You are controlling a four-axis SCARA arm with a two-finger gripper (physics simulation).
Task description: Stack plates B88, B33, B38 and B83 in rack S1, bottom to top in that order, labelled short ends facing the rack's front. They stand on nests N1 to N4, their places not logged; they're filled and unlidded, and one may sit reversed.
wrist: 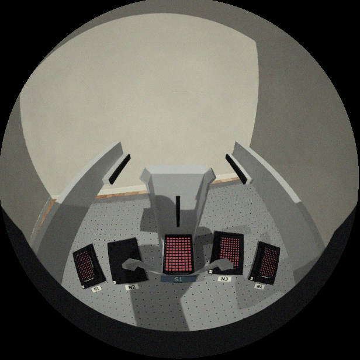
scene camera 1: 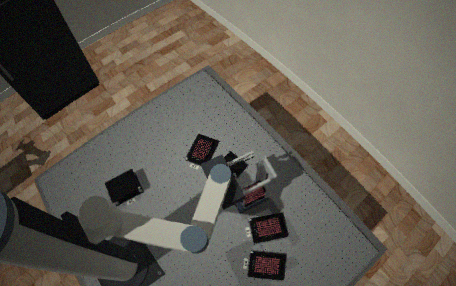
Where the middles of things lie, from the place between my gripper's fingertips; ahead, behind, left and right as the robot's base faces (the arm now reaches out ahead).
Labels:
Now: hand 180 mm above the rack upright panel (wrist: 166,186), 40 mm short of it and 10 mm to the left of it. From my hand the other things lie so: plate B88 (wrist: 178,252): 290 mm below, 20 mm behind.

